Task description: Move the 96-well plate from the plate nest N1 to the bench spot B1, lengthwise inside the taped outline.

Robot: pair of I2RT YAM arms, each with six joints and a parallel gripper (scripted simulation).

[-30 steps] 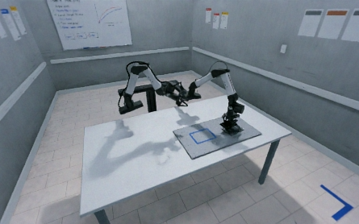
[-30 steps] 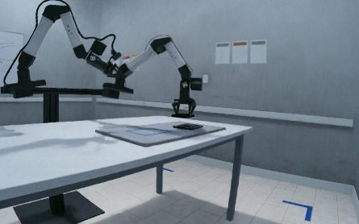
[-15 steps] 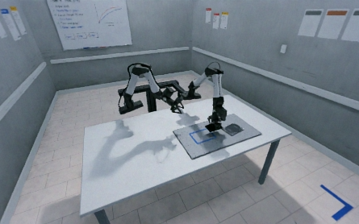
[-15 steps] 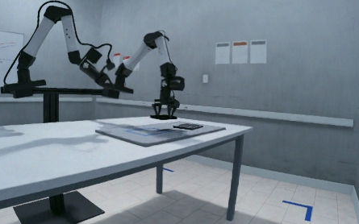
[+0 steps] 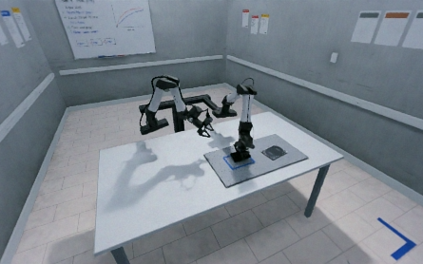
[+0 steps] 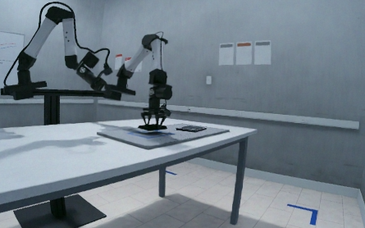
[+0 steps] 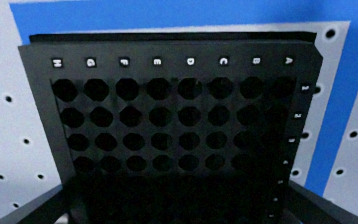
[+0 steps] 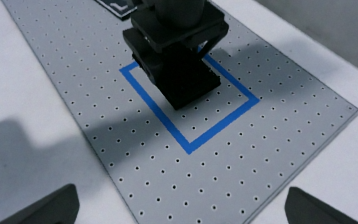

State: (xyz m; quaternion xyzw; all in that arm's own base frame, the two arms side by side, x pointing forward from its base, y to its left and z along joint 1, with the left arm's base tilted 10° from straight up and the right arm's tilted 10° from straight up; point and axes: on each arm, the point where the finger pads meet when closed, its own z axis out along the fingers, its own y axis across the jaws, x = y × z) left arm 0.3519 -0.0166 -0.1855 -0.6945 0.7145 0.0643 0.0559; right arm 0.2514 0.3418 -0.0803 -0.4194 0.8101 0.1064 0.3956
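Observation:
The black 96-well plate lies right at my left hand. From my left hand the other things lie so: plate nest: 4 cm ahead, 28 cm to the left, 3 cm below.

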